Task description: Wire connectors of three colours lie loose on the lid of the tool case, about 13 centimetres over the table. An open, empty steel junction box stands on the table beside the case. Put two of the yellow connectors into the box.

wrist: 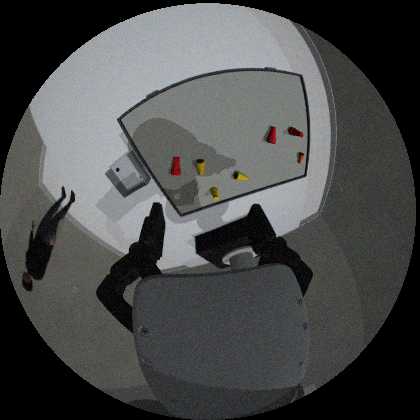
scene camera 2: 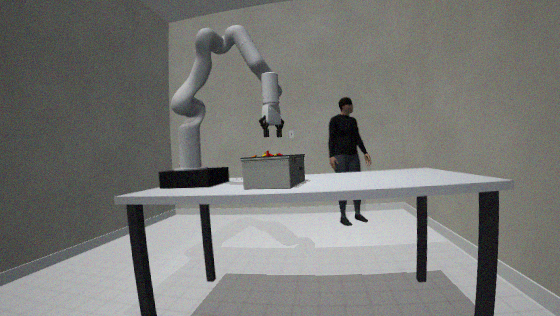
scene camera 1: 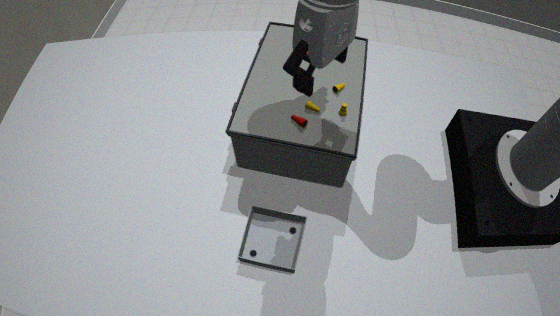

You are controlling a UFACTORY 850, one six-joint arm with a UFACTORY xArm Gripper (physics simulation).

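Three yellow connectors are on the case lid [scene camera 1: 272, 65] [wrist: 225, 100]. One yellow connector [scene camera 1: 343, 109] [wrist: 214, 193] stands upright near the lid's edge on the robot base side. A second yellow connector [scene camera 1: 312, 106] [wrist: 201, 166] lies on its side beside a red one. A third yellow connector [scene camera 1: 339, 87] [wrist: 240, 176] lies on its side farther from the box. The steel junction box [scene camera 1: 280, 215] [wrist: 136, 187] is open and empty, with two dark round spots on its floor. My gripper [scene camera 1: 324, 71] [scene camera 2: 273, 135] [wrist: 207, 213] is open and empty, pointing down above the lid with a clear gap.
A red connector [scene camera 1: 299, 120] [wrist: 176, 166] lies near the yellow ones. Two more red connectors [wrist: 271, 135] [wrist: 296, 132] and an orange one [wrist: 301, 157] are at the lid's far end. The black robot base [scene camera 1: 467, 200] [scene camera 2: 194, 178] stands beside the case. A person [scene camera 2: 345, 132] stands behind the table.
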